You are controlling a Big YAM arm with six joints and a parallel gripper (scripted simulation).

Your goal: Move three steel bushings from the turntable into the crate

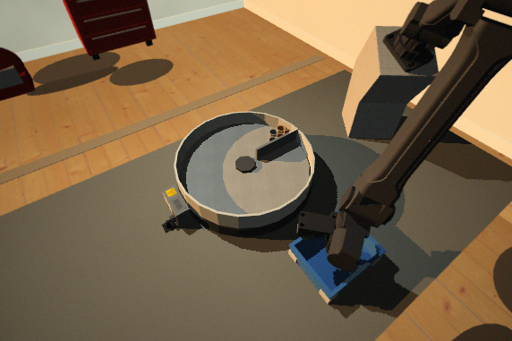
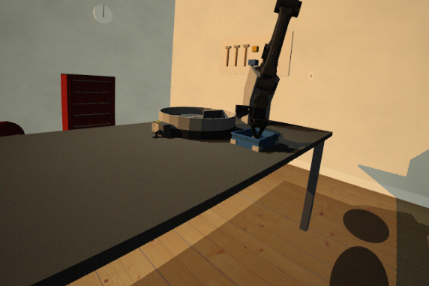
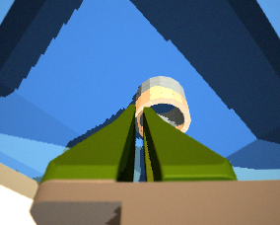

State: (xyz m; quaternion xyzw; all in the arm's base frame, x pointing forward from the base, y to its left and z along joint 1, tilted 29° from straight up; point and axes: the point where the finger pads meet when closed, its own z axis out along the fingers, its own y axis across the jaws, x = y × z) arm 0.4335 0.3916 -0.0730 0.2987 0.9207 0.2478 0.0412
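Right now my hand is 10 mm to the left of the blue crate, 10 mm past it and 10 mm above it. From my hand the other things lie so: round turntable 350 mm to the right, 110 mm ahead, 20 mm above.
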